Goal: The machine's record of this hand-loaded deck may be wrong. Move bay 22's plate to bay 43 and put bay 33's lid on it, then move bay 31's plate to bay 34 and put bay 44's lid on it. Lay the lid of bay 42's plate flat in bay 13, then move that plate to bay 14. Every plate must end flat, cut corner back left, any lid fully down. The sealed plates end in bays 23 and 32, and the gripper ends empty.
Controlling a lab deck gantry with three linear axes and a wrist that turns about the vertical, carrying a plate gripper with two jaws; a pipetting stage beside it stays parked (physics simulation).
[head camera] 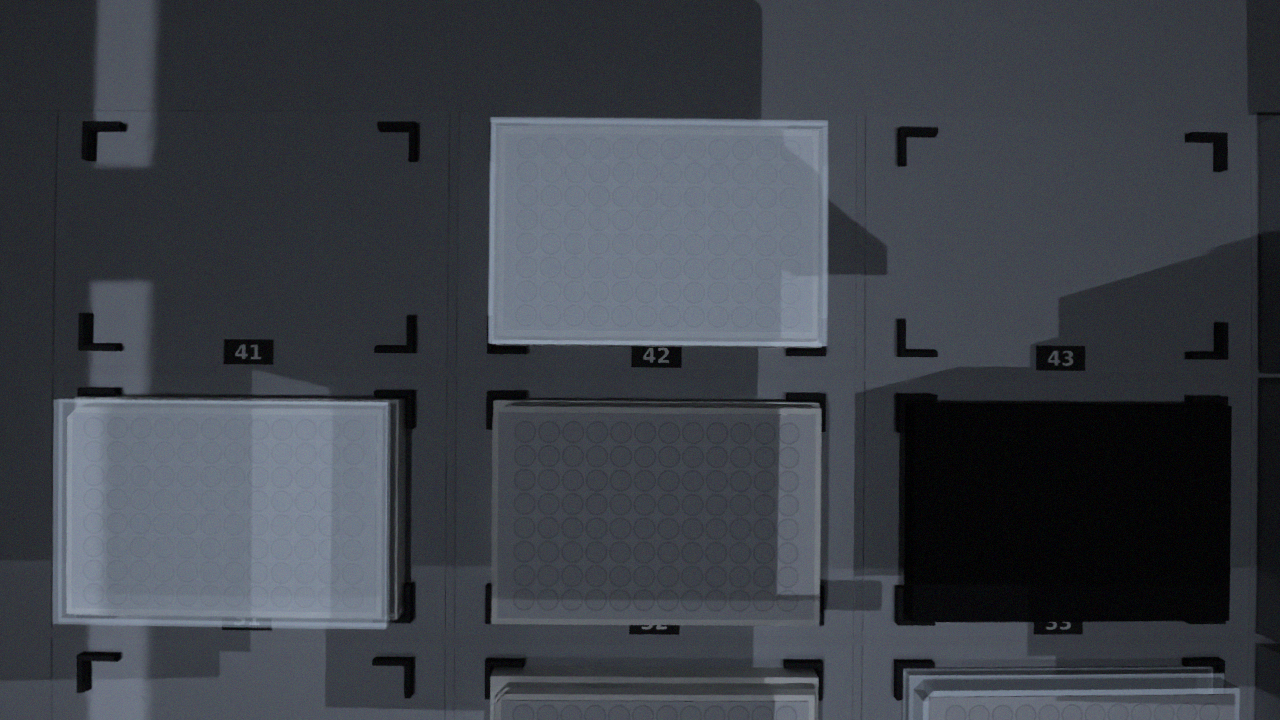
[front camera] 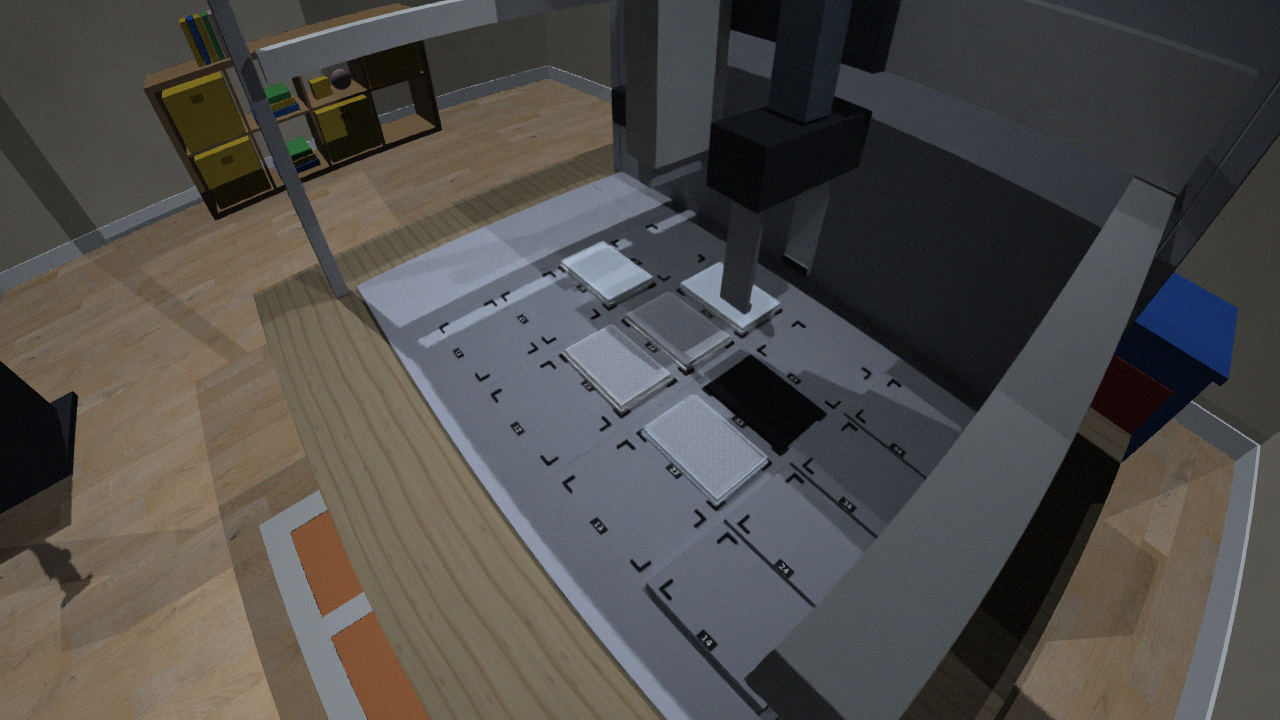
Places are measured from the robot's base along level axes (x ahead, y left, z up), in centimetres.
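Where they show: gripper, fingertip midpoint: (front camera: 766, 284); robot's base, link origin: (front camera: 441, 328).
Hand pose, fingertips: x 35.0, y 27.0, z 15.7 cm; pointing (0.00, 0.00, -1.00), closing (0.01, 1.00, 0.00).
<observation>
Things, the pixels of their top centre, and the offset from my fingertips. "pt": a spot on its surface instead.
- bay 42's pale lidded plate, top centre: (head camera: 658, 231) (front camera: 730, 292) dx -12.2, dy +9.4, dz -14.0 cm
- pale plate, top centre: (head camera: 218, 514) (front camera: 605, 268) dx -28.6, dy -1.3, dz -14.0 cm
- grey plate, top centre: (head camera: 656, 516) (front camera: 677, 324) dx -12.2, dy -1.3, dz -14.2 cm
- flat black piece, top centre: (head camera: 1074, 513) (front camera: 765, 398) dx +4.2, dy -1.3, dz -14.9 cm
- bay 22, surface spot: (head camera: 653, 707) pt dx -12.3, dy -8.5, dz -14.2 cm
- bay 23, surface spot: (head camera: 1083, 709) pt dx +4.2, dy -8.6, dz -14.3 cm
- Bay 43, surface spot: (head camera: 1060, 250) pt dx +4.2, dy +9.2, dz -15.7 cm
My gripper (front camera: 767, 286) is open and empty, its jaws hanging above bay 42's pale lidded plate (front camera: 707, 284) (head camera: 657, 231); the head view does not show it. Bay 31 holds a pale plate (front camera: 605, 271) (head camera: 228, 514) with a clear cover. Bay 32 holds a grey plate (front camera: 677, 329) (head camera: 657, 514). Bay 33 holds a flat black piece (front camera: 763, 400) (head camera: 1065, 510); plate or lid, I cannot tell. Plates stand in bay 22 (front camera: 617, 365) (head camera: 653, 707) and bay 23 (front camera: 704, 447) (head camera: 1083, 709). Bay 43 (front camera: 792, 344) (head camera: 1060, 250) shows its corner marks.
Bays 44 (front camera: 897, 450), 34 (front camera: 847, 505), 14 (front camera: 706, 639) and 13 (front camera: 598, 525) show their labels. A pale frame beam (front camera: 1011, 438) crosses the right side. The pipetting stage's pale column (front camera: 684, 80) stands behind the deck.
</observation>
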